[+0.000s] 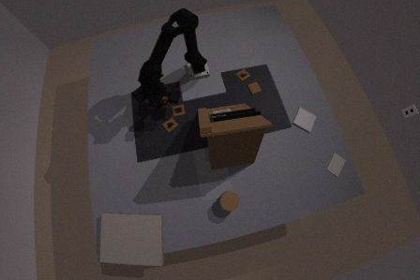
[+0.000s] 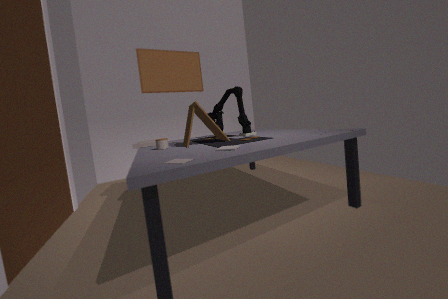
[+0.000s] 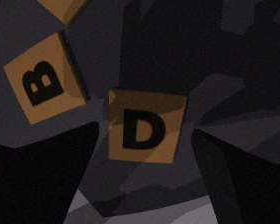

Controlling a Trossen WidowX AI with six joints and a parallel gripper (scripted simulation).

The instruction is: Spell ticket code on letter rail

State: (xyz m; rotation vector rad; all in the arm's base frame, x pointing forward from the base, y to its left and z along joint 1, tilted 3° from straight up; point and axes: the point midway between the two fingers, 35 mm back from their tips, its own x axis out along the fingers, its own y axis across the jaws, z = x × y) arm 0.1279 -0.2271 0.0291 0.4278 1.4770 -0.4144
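Right now the letter tile is 10 mm below my gripper tip. From my gripper tip the other things lie so: white box (570 mm ahead, 320 mm to the right, 10 mm above); then white ticket (240 mm to the left, 180 mm ahead, 80 mm above); then dark mat (200 mm to the left, 70 mm ahead, 10 mm below).
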